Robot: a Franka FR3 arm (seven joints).
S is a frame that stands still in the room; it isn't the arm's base.
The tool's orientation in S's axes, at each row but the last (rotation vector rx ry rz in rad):
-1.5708 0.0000 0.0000
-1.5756 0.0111 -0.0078
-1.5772 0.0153 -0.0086
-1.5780 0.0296 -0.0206
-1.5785 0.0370 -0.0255
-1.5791 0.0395 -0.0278
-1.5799 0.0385 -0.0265
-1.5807 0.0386 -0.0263
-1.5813 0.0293 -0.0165
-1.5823 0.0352 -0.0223
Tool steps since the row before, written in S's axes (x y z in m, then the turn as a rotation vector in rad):
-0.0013 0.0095 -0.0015 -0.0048 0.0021 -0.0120
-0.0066 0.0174 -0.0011 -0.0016 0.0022 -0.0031
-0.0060 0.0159 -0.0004 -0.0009 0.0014 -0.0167
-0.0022 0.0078 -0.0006 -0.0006 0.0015 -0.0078
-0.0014 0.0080 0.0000 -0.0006 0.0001 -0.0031
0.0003 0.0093 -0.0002 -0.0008 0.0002 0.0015
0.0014 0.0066 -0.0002 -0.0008 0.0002 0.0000
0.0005 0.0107 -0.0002 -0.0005 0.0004 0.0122
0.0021 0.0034 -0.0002 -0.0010 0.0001 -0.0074
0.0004 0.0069 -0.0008 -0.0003 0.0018 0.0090
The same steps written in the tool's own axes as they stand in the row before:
-0.0013 0.0015 0.0095 -0.0048 0.0120 0.0021
-0.0068 0.0010 0.0173 -0.0016 0.0031 0.0022
-0.0062 0.0003 0.0158 -0.0009 0.0167 0.0015
-0.0024 0.0006 0.0077 -0.0006 0.0078 0.0015
-0.0017 -0.0001 0.0079 -0.0006 0.0031 0.0001
-0.0001 0.0001 0.0093 -0.0008 -0.0015 0.0002
0.0011 0.0001 0.0067 -0.0008 0.0000 0.0002
0.0001 0.0001 0.0107 -0.0006 -0.0122 0.0003
0.0020 0.0001 0.0035 -0.0009 0.0074 0.0002
0.0002 0.0007 0.0069 -0.0004 -0.0090 0.0017

